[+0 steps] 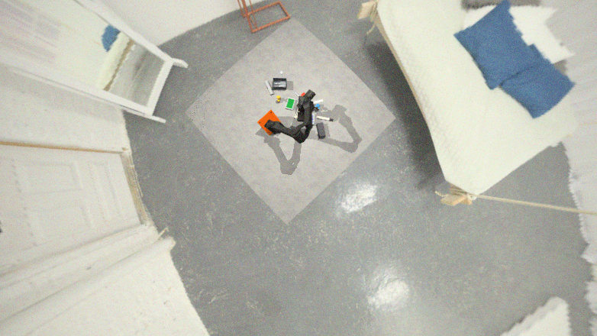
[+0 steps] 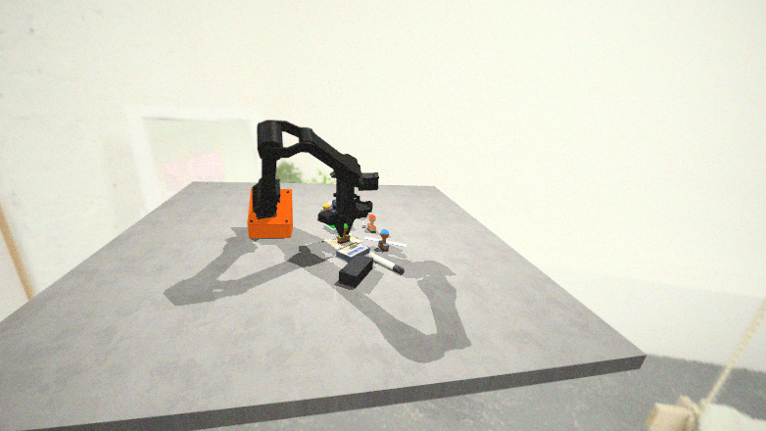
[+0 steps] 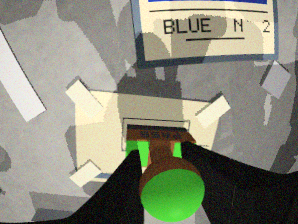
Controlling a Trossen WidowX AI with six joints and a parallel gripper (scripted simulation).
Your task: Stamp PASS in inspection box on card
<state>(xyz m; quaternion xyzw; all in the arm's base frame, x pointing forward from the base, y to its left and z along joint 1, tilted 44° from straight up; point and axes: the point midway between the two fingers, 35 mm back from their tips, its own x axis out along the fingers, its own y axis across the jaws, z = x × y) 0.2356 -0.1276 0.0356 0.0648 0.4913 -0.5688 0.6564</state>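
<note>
Now: gripper tip 10 mm to the right of the cream card and 30 mm above it. Also, from my gripper tip: blue-labelled pad box (10 mm ahead, 90 mm to the right, 10 mm below); then blue-knobbed stamp (120 mm ahead, 70 mm to the right, 10 mm below); then green ink pad (10 mm ahead, 120 mm to the left, 20 mm below).
</note>
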